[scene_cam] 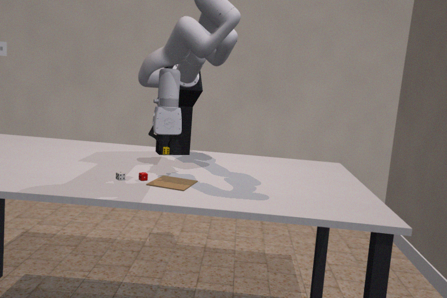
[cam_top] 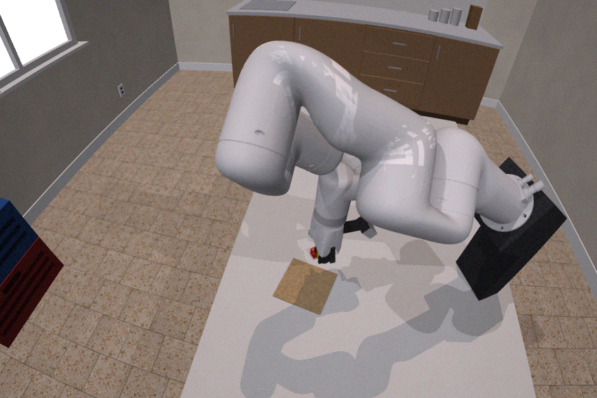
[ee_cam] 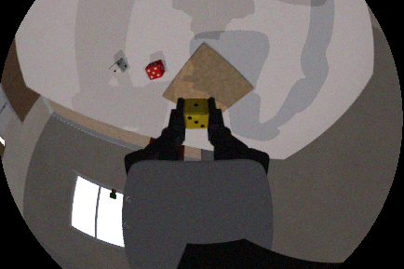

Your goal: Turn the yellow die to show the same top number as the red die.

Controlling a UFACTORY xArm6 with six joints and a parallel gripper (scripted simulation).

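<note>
The mat lies 30 mm ahead of my hand, 40 mm to the left of it and 120 mm below it. Also, from my hand: red die: 20 mm ahead, 70 mm to the right, 110 mm below; then white die: 40 mm ahead, 150 mm to the right, 110 mm below; then yellow die: 10 mm below.
</note>
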